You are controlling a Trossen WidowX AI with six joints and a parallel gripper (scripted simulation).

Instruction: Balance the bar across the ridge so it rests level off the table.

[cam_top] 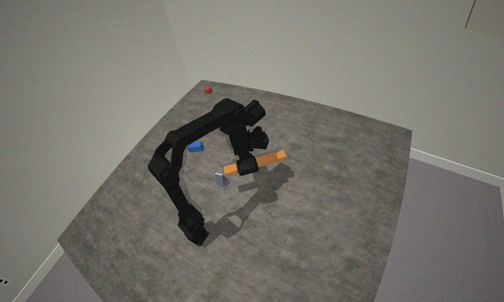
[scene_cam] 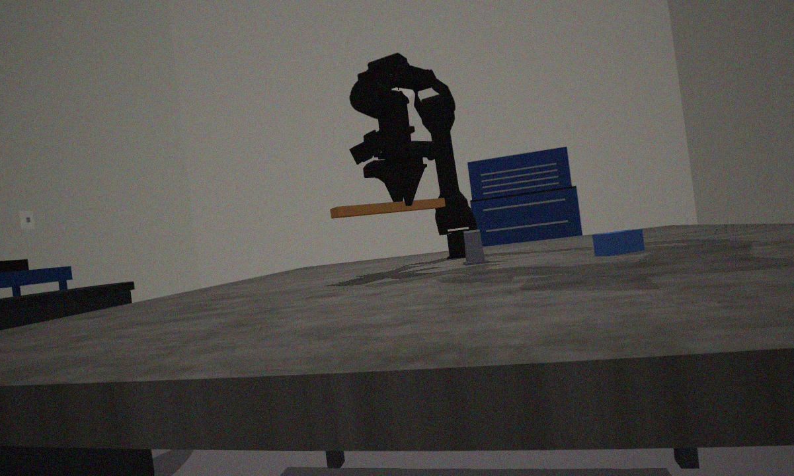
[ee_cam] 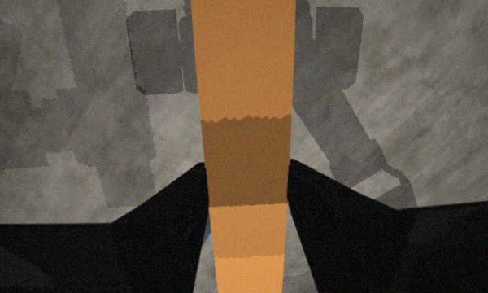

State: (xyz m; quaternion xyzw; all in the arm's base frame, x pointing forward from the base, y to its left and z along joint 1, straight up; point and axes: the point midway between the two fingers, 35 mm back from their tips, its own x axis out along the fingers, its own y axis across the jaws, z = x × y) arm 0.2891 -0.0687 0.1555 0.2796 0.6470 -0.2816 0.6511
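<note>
My gripper tip is now 2 cm short of the orange bar and 2 cm to the left of it. Round my gripper tip: small red cube (45 cm ahead, 57 cm to the left, 10 cm below); blue block (6 cm ahead, 34 cm to the left, 10 cm below).
</note>
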